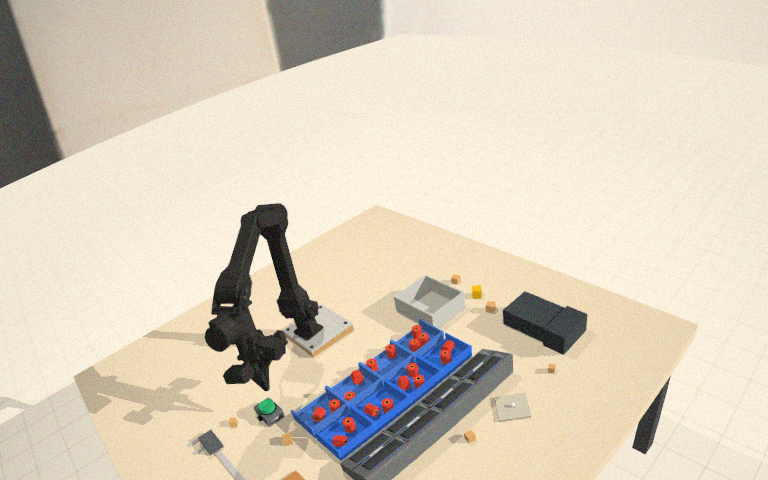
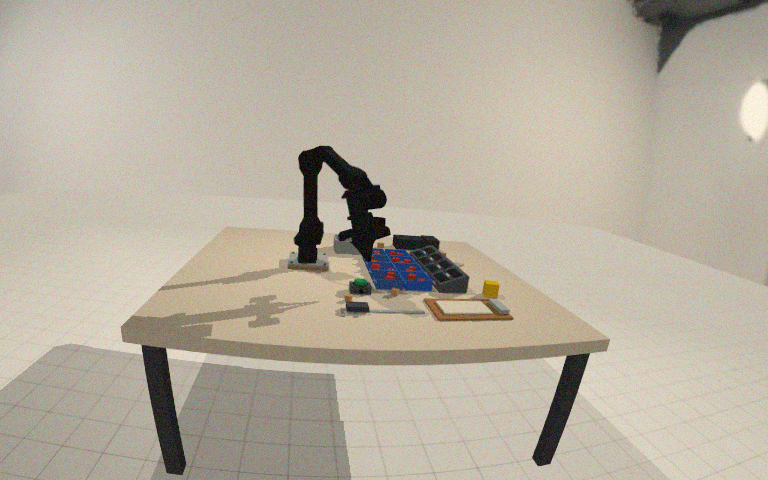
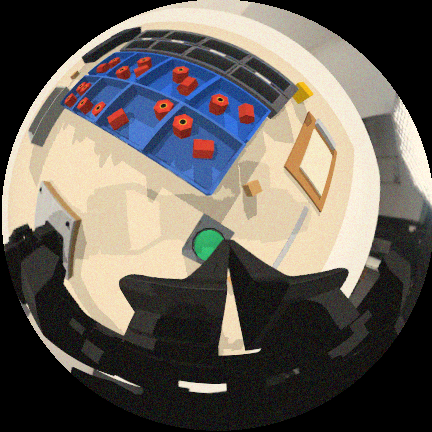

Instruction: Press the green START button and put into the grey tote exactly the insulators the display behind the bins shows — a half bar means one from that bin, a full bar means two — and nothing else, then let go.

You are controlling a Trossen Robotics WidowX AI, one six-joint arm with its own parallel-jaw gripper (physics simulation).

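Pixels of known places: gripper, fingertip midpoint: (image 1: 267, 390) (image 2: 369, 261) (image 3: 226, 244); arm's base at its link origin: (image 1: 308, 330) (image 2: 306, 260) (image 3: 53, 241).
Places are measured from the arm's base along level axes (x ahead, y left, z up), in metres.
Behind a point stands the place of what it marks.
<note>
My gripper (image 1: 267, 388) @(x 0.171, y -0.254, z 0.073 m) (image 2: 368, 259) @(x 0.171, y -0.254, z 0.073 m) (image 3: 226, 244) @(x 0.171, y -0.254, z 0.073 m) is shut and empty, its tips raised above the green START button (image 1: 266, 405) @(x 0.153, y -0.265, z 0.018 m) (image 2: 360, 281) @(x 0.145, y -0.279, z 0.016 m) (image 3: 206, 244) @(x 0.150, y -0.257, z 0.018 m) and apart from it. Red insulators (image 1: 349, 424) (image 2: 390, 274) @(x 0.270, y -0.162, z 0.006 m) (image 3: 183, 126) @(x 0.269, y -0.158, z 0.009 m) stand or lie in the two rows of blue bins (image 1: 362, 438) (image 3: 175, 161). The dark display (image 1: 436, 418) @(x 0.517, y -0.067, z 0.035 m) (image 2: 454, 284) @(x 0.461, y -0.269, z 0.007 m) (image 3: 290, 93) @(x 0.473, y -0.264, z 0.026 m) runs behind the bins. Short pale marks show on it, but I cannot read their lengths or which bins they belong to. The grey tote (image 1: 413, 311) @(x 0.210, y 0.210, z 0.013 m) (image 2: 345, 245) @(x 0.176, y 0.214, z 0.013 m) stands beyond the far end of the bins; no insulator shows inside it.
A caliper (image 1: 210, 442) @(x 0.118, y -0.425, z -0.004 m) (image 2: 356, 306) @(x 0.104, y -0.439, z -0.003 m) lies near the button. A small wooden cube (image 1: 287, 439) @(x 0.260, y -0.292, z -0.004 m) (image 3: 252, 188) @(x 0.249, y -0.286, z -0.003 m) sits between button and bins' near corner. A clipboard (image 2: 433, 308) @(x 0.333, y -0.420, z -0.017 m) (image 3: 296, 155) @(x 0.377, y -0.352, z -0.016 m) lies past the display's near end. A black box (image 1: 523, 319) @(x 0.495, y 0.317, z 0.028 m) (image 2: 415, 242) @(x 0.513, y 0.315, z 0.018 m) stands beyond the tote.
</note>
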